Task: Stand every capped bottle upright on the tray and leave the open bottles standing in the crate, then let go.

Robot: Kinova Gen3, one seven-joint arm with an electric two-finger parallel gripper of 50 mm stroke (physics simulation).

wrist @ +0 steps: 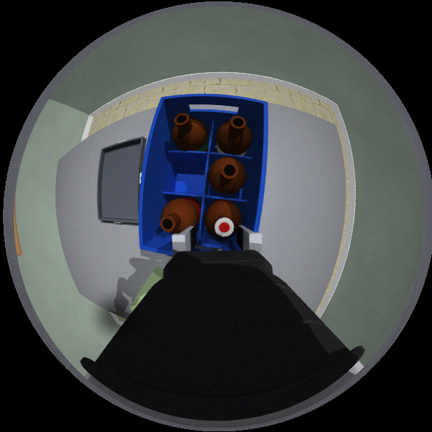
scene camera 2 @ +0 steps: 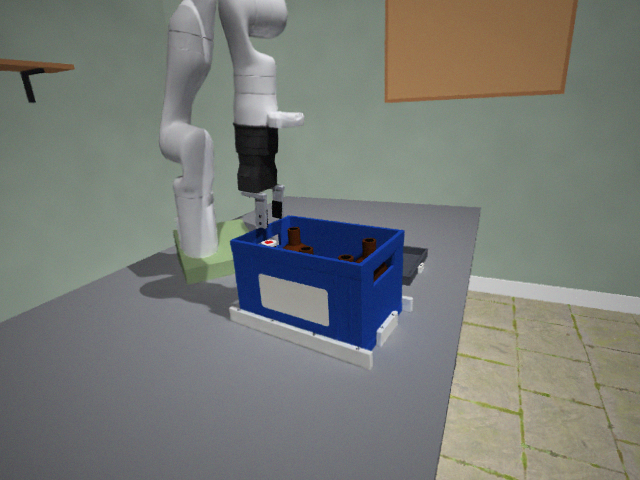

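Pixels of known places: gripper, between the fingertips: [scene camera 2: 270, 222]; arm's base, origin of its link: [scene camera 2: 201, 248].
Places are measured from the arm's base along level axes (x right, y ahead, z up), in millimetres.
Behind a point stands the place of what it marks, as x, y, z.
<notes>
The blue crate [scene camera 2: 248, 281] {179, 296, 35} [wrist: 264, 150] holds several brown bottles standing in its compartments. One capped bottle [scene camera 2: 268, 242] {134, 320, 101} [wrist: 224, 227] has a white cap with a red centre, in the near right compartment of the wrist view. The others are open: two far ones [wrist: 190, 136] [wrist: 234, 138], a middle right one [wrist: 227, 176] and a near left one [wrist: 179, 214]. The middle left compartment holds no bottle. The dark grey tray [scene camera 2: 414, 260] {-238, 524, -56} [wrist: 120, 182] is bare. My gripper [scene camera 2: 269, 222] {122, 319, 138} [wrist: 216, 234] is open and empty, pointing down just above the capped bottle's end of the crate.
White strips [scene camera 2: 302, 335] {204, 422, -38} lie on the table around the crate's base. The crate's walls rise around the bottles, and thin blue dividers separate them. The tray lies beside the crate's long left side in the wrist view. The arm's green base [scene camera 2: 206, 271] {51, 59, -37} stands beyond the crate's near end.
</notes>
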